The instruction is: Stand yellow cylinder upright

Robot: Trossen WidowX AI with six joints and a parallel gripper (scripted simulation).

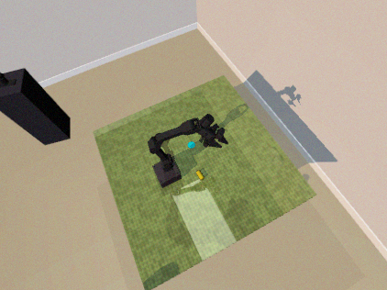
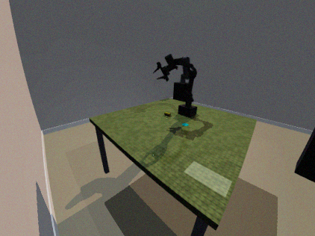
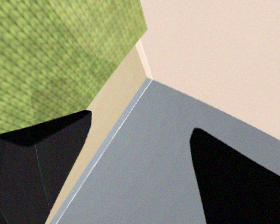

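Now: the yellow tall cylinder 17 cm behind my gripper tip, 1 cm to the left of it and 41 cm below it. The rest, counted from my gripper tip: cyan circle 16 cm behind, 28 cm to the left, 42 cm below.
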